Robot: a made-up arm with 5 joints. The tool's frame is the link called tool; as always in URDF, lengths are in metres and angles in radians.
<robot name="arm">
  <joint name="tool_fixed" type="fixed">
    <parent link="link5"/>
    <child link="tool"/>
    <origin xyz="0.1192 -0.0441 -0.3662"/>
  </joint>
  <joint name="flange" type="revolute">
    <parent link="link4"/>
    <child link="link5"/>
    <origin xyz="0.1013 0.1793 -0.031"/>
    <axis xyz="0 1 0"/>
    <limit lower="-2.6" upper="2.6" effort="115" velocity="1.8"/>
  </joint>
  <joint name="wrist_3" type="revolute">
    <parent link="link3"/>
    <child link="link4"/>
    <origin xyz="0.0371 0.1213 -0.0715"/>
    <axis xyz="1 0 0"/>
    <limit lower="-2.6" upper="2.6" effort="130" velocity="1"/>
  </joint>
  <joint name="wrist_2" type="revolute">
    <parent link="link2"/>
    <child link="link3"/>
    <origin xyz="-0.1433 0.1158 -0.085"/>
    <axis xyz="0 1 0"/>
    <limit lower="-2.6" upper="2.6" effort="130" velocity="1.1"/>
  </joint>
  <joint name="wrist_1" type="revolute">
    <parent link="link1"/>
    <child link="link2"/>
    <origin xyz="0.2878 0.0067 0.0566"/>
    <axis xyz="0 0 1"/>
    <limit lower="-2.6" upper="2.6" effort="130" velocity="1.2"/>
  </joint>
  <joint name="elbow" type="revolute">
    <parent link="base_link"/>
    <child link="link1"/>
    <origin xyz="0 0 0.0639"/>
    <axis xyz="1 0 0"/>
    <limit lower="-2.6" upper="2.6" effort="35" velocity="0.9"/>
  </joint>
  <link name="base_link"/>
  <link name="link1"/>
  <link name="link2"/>
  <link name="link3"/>
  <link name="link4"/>
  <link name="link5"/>
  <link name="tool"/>
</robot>
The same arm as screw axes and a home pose.
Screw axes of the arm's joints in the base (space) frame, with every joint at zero. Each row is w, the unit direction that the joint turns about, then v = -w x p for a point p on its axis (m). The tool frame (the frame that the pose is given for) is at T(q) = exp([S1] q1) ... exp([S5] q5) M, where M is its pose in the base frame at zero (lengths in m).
S1 = (1, 0, 0, 0.0000, 0.0639, 0.0000)
S2 = (0, 0, 1, 0.0067, -0.2878, 0.0000)
S3 = (0, 1, 0, -0.0355, 0.0000, 0.1445)
S4 = (1, 0, 0, 0.0000, -0.0360, -0.2438)
S5 = (0, 1, 0, 0.0670, 0.0000, 0.2829)
M: xyz 0.4021 0.3790 -0.4332 (m) quaternion w x y z 1 0 0 0
Joint limits (deg, base to tool): -148.97..148.97 -148.97..148.97 -148.97..148.97 -148.97..148.97 -148.97..148.97

